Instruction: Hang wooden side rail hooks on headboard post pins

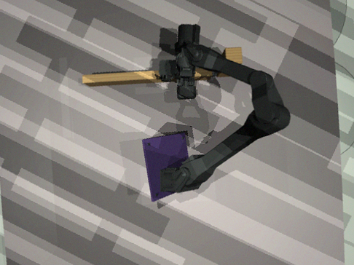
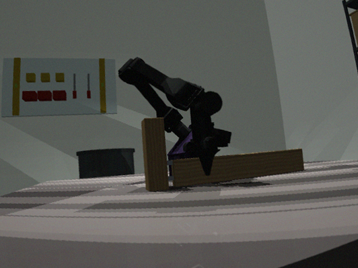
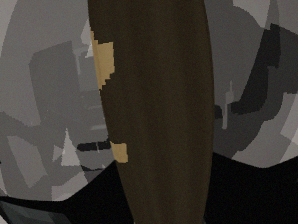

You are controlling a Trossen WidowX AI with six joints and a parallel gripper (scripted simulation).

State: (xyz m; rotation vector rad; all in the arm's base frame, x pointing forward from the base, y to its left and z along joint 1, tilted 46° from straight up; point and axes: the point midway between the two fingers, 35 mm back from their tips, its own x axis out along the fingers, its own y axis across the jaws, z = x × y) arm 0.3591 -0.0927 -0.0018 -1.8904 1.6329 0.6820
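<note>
My gripper tip is now 140 mm to the left of the headboard post, 70 mm below it and 20 mm short of it.
</note>
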